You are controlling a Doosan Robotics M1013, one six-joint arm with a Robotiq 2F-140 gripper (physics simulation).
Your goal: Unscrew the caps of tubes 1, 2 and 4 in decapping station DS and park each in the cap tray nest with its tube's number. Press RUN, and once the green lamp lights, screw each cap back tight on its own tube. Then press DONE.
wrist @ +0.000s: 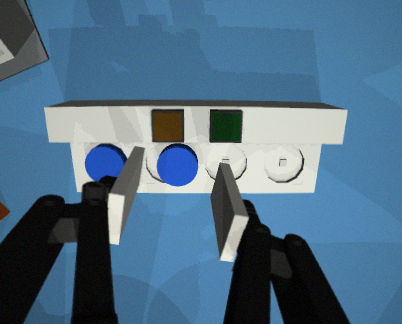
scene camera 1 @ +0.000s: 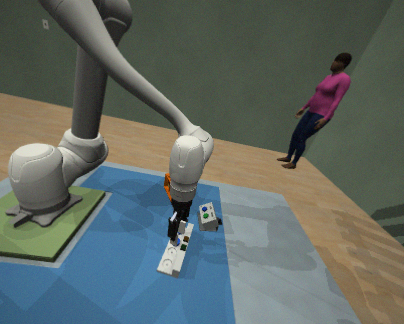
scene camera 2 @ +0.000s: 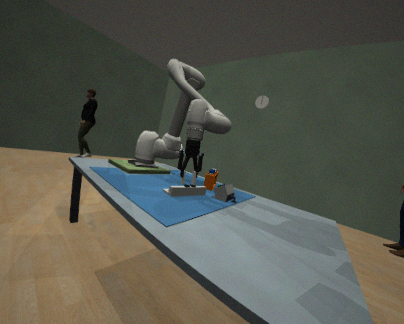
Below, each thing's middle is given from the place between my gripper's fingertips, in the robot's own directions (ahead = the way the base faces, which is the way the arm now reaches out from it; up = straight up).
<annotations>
I see the small grey box (wrist: 29, 49) 180 mm to the left of my hand and 120 mm ahead of it.
</annotations>
